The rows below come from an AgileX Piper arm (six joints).
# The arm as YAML. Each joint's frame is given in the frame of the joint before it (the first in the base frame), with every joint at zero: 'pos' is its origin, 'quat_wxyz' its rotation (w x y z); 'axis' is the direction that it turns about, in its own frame. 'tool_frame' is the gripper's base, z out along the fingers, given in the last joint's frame.
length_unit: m
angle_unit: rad
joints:
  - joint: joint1
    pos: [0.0, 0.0, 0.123]
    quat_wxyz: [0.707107, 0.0, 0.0, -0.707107]
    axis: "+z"
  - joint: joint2
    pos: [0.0, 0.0, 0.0]
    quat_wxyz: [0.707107, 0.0, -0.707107, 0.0]
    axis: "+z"
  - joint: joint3
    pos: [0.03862, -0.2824, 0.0]
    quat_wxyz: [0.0, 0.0, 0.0, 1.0]
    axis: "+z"
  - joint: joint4
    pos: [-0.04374, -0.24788, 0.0]
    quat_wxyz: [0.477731, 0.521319, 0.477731, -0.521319]
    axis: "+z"
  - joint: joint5
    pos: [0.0, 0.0, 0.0]
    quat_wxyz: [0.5, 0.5, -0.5, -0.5]
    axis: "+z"
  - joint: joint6
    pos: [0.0, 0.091, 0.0]
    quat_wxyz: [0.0, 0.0, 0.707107, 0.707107]
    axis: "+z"
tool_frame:
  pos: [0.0, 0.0, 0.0]
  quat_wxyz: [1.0, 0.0, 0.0, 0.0]
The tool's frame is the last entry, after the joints.
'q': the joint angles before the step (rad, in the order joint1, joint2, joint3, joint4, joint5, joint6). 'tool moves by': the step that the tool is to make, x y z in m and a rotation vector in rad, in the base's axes. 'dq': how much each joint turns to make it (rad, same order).
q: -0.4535 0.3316 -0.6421 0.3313 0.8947 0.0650
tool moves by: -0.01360 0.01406 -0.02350 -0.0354 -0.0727 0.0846
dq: 0.0000 -0.1396 0.1089 0.1081 -0.0174 -0.1170
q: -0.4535 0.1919 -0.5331 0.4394 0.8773 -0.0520
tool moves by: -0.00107 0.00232 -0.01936 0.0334 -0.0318 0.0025
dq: 0.0000 -0.0615 0.0844 0.0434 -0.0399 -0.0033
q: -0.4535 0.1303 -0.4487 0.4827 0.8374 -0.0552
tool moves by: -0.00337 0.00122 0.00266 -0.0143 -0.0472 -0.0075
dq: 0.0000 -0.0269 0.0000 0.0052 -0.0240 -0.0017
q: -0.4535 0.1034 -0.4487 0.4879 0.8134 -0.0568
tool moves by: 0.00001 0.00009 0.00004 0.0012 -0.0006 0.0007
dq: 0.0001 0.0000 0.0000 0.0014 0.0000 0.0001
